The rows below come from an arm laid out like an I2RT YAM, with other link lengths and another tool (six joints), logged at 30 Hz.
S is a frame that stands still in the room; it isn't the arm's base.
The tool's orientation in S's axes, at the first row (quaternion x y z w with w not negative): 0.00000, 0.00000, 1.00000, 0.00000
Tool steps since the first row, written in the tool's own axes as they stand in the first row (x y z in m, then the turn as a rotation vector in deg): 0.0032, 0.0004, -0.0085, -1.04, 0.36, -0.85; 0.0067, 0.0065, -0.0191, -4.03, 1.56, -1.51; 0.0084, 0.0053, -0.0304, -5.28, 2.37, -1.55; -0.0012, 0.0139, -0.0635, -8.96, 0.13, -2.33; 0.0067, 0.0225, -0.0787, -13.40, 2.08, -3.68
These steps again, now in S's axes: -0.0032, -0.0004, -0.0085, 1.04, -0.36, -0.85; -0.0067, -0.0065, -0.0191, 4.03, -1.56, -1.51; -0.0084, -0.0053, -0.0304, 5.28, -2.37, -1.55; 0.0012, -0.0139, -0.0635, 8.96, -0.13, -2.33; -0.0067, -0.0225, -0.0787, 13.40, -2.08, -3.68
